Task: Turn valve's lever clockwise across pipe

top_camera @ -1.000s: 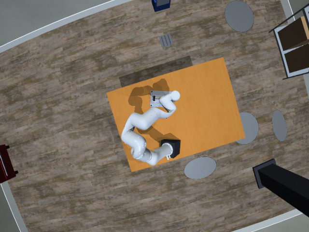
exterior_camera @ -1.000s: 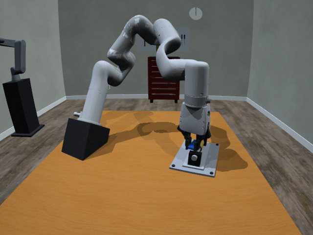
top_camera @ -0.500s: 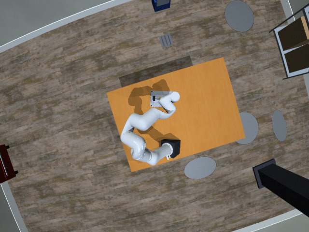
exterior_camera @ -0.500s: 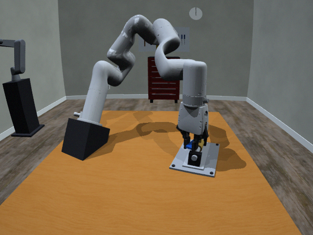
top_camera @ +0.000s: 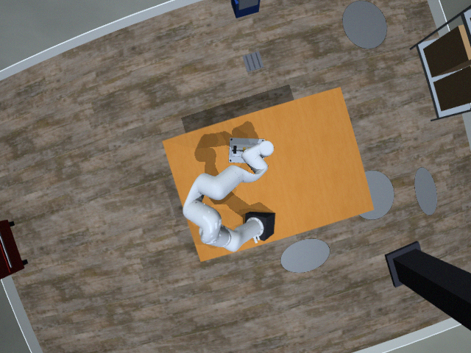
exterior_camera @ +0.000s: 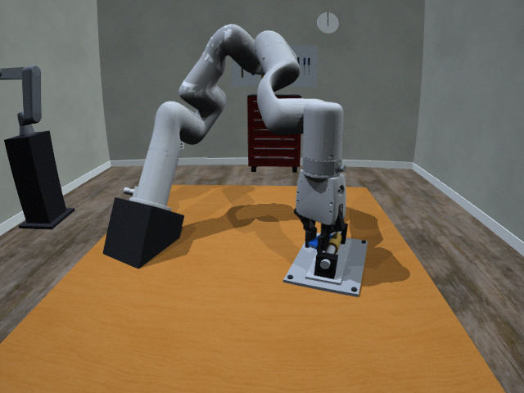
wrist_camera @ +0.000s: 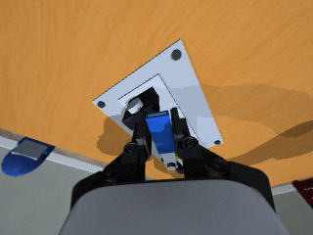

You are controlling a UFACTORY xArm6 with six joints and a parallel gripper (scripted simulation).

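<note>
Now: hand 30 mm to the right of the lever, 30 mm short of it and 10 mm above it. From my hand the other things lie so: baseplate: 90 mm below, 60 mm to the left, 50 mm ahead.
</note>
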